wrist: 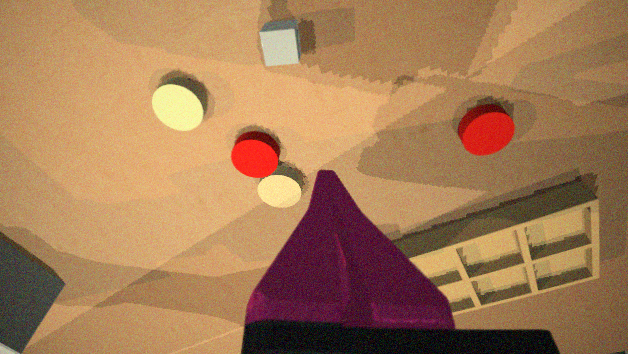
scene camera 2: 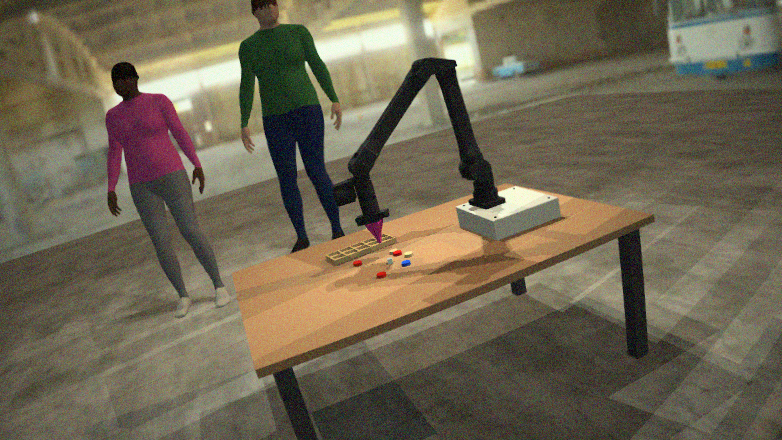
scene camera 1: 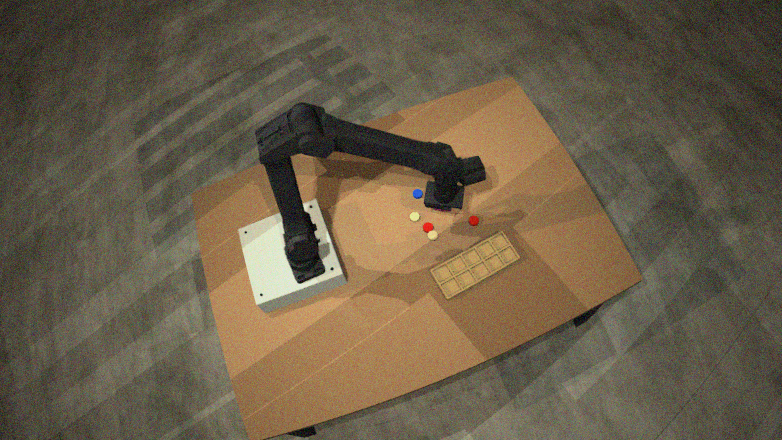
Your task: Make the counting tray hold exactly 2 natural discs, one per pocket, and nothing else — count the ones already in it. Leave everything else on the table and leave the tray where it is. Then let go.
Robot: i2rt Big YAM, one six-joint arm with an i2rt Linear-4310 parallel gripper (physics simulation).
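Note:
The light wooden counting tray has two rows of pockets; no disc shows in them in the first scene view. One natural pale disc lies flat on the table. Another natural disc lies against or very close to a red disc, between it and the tray. My gripper is shut and empty, above the table near the discs; the arm hides its fingertips in the first scene view.
A second red disc lies near the tray. A third red disc, a blue disc and a small grey block are on the table. The white base box carries the arm.

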